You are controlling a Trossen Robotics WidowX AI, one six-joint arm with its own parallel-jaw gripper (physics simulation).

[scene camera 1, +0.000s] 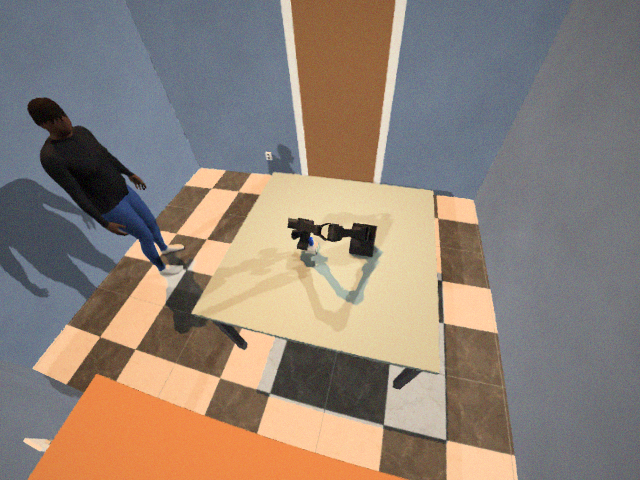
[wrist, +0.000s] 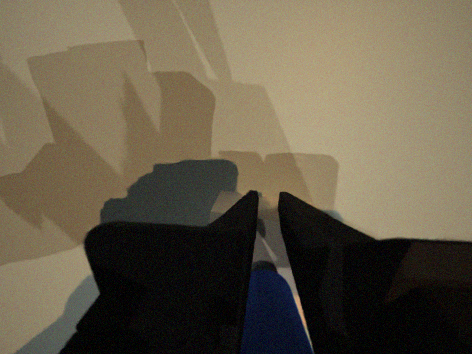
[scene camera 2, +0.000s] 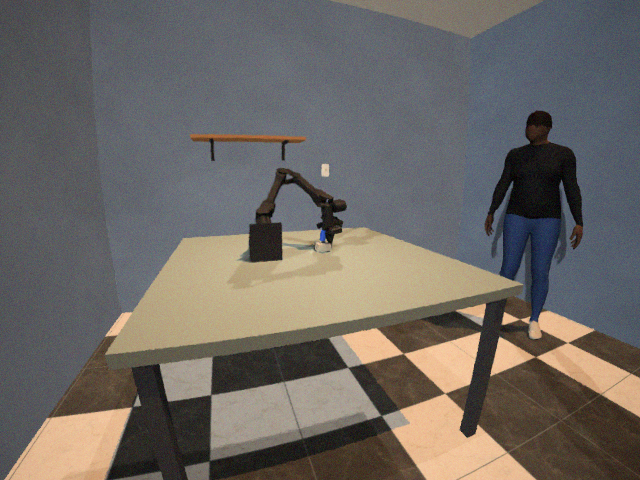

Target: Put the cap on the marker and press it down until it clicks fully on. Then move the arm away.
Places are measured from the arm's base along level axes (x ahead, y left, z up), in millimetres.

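Pixels of known places: gripper, fingertip midpoint: [wrist: 267, 198]; arm's base, link origin: [scene camera 1: 364, 232] [scene camera 2: 263, 229].
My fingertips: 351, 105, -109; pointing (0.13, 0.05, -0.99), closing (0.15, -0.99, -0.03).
Note:
For each thing: its top centre in the pictures, then the offset to it from my fingertips, as dx, dy, dz. Level surfaces: height alone.
- blue cap, top centre: [scene camera 2: 323, 230] [scene camera 1: 310, 238] -43, -7, +73
- small whitish block, top centre: [wrist: 262, 273] [scene camera 2: 322, 242] [scene camera 1: 311, 245] -44, -6, +6
- pale table, surface height: dz -32
The blue cap [scene camera 1: 311, 241] [scene camera 2: 323, 236] [wrist: 272, 315] stands nearly upright, low over a small whitish block [scene camera 1: 313, 249] [scene camera 2: 323, 248] [wrist: 226, 201] on the table. A dark band shows at its lower end in the wrist view. The marker's body cannot be told apart from the block and the dark band. My gripper [scene camera 1: 305, 246] [scene camera 2: 330, 240] [wrist: 267, 198] points down right at the block, its fingers shut on the blue cap with a narrow gap between the tips. The black fingers hide the cap's sides and part of the block. Whether the cap sits fully on the marker cannot be told.
The pale table [scene camera 1: 392, 315] [scene camera 2: 310, 304] carries the arm's black base [scene camera 1: 362, 240] [scene camera 2: 265, 241]. A person [scene camera 1: 87, 165] [scene camera 2: 540, 180] stands on the floor beyond the table's edge. An orange shelf [scene camera 1: 180, 439] [scene camera 2: 248, 138] is fixed on a wall. Arm shadows fall around the block.

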